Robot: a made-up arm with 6 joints.
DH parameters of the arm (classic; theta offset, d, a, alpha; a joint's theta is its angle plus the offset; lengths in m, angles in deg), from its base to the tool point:
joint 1: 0 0.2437 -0.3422 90
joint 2: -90 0.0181 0.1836 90
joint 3: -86.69 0 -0.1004 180
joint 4: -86.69 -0.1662 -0.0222 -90
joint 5: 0 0.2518 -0.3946 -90
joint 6: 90 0.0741 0.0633 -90
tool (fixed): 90 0.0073 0 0
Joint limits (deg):
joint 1: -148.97..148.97
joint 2: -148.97..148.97
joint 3: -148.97..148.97
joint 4: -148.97..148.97
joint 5: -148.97..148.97
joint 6: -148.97..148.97
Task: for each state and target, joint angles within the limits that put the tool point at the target. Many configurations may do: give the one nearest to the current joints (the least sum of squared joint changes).
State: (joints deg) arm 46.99 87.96 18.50 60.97 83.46 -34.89
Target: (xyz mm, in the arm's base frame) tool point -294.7 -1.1 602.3
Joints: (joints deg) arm 14.43 138.87 32.70 27.27 128.12 -2.81
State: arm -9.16 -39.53 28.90 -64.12 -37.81 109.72
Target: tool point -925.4 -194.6 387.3
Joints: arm 31.13 -46.82 19.77 -52.87 -34.11 107.49
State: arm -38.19 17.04 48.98 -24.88 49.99 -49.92
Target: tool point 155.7 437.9 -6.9
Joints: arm -66.13 12.71 55.99 -25.39 30.69 -49.13
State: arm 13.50 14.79 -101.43 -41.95 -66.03 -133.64
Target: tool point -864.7 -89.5 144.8
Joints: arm 15.74 7.69 -98.20 -47.79 -75.10 -141.48
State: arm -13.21 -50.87 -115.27 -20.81 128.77 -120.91
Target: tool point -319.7 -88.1 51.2
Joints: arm -16.09 -44.21 -135.54 4.13 102.67 -117.14
